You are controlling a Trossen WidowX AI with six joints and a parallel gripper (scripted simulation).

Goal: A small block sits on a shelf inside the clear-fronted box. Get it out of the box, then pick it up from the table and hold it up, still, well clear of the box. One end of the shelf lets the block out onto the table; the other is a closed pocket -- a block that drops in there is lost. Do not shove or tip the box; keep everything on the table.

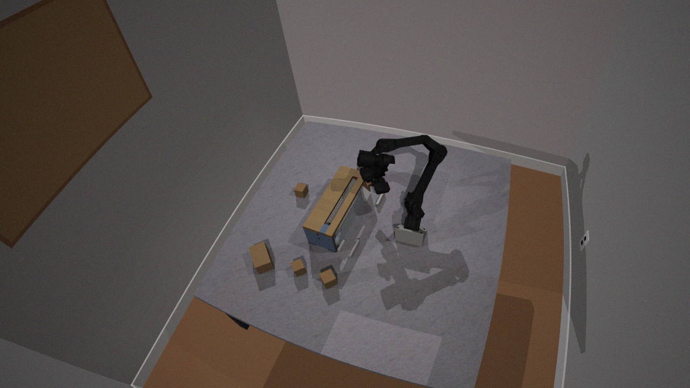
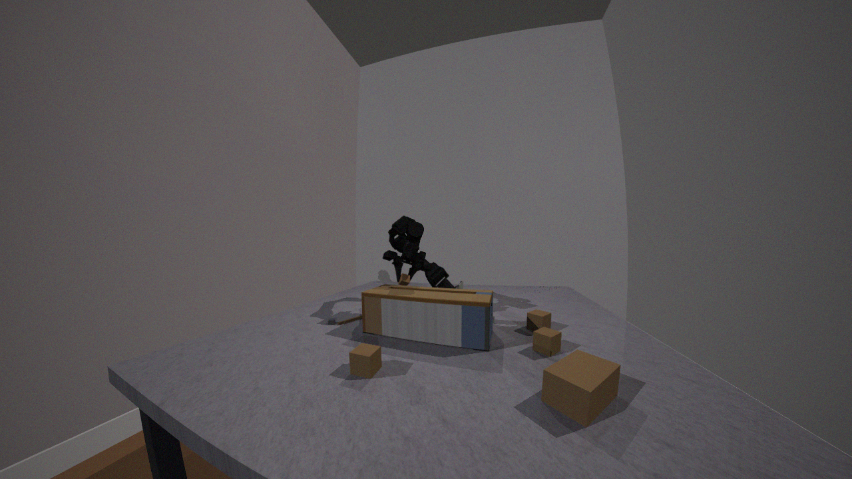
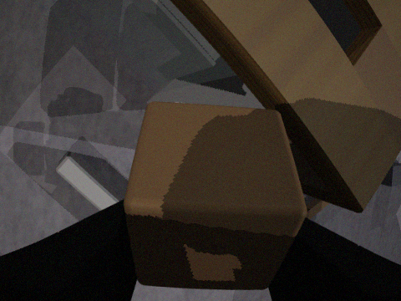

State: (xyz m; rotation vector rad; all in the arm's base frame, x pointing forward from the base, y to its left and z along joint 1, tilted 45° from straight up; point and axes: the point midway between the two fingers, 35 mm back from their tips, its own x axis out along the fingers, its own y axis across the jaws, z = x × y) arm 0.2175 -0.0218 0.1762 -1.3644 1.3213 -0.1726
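Now: gripper tip 10 mm to the right of the small brown block and 10 mm below it. Also, from my gripper tip: long box (140 mm to the left, 80 mm ahead, 70 mm below).
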